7 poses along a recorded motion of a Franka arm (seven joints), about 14 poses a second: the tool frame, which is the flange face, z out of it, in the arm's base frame.
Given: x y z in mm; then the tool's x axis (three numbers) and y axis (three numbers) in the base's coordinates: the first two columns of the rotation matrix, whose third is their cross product.
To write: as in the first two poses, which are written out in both.
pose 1, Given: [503.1, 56.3, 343.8, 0.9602, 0.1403, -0.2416, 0.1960, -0.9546, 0.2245]
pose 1, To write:
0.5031, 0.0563, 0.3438
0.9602, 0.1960, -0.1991
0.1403, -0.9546, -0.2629
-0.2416, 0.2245, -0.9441

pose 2, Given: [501.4, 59.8, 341.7, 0.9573, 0.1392, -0.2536, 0.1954, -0.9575, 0.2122]
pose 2, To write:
0.5014, 0.0598, 0.3417
0.9573, 0.1954, -0.2133
0.1392, -0.9575, -0.2527
-0.2536, 0.2122, -0.9438

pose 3, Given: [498.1, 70.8, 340.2, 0.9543, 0.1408, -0.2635, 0.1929, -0.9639, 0.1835]
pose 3, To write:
0.4981, 0.0708, 0.3402
0.9543, 0.1929, -0.2282
0.1408, -0.9639, -0.2259
-0.2635, 0.1835, -0.9470

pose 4, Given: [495.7, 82.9, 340.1, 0.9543, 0.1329, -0.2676, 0.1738, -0.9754, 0.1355]
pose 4, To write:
0.4957, 0.0829, 0.3401
0.9543, 0.1738, -0.2430
0.1329, -0.9754, -0.1758
-0.2676, 0.1355, -0.9539

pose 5, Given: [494.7, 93.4, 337.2, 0.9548, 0.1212, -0.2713, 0.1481, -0.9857, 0.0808]
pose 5, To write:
0.4947, 0.0934, 0.3372
0.9548, 0.1481, -0.2576
0.1212, -0.9857, -0.1173
-0.2713, 0.0808, -0.9591

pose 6, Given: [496.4, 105.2, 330.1, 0.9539, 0.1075, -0.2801, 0.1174, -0.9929, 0.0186]
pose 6, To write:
0.4964, 0.1052, 0.3301
0.9539, 0.1174, -0.2761
0.1075, -0.9929, -0.0506
-0.2801, 0.0186, -0.9597

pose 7, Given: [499.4, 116.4, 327.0, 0.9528, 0.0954, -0.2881, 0.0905, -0.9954, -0.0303]
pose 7, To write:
0.4994, 0.1164, 0.3270
0.9528, 0.0905, -0.2897
0.0954, -0.9954, 0.0028
-0.2881, -0.0303, -0.9571

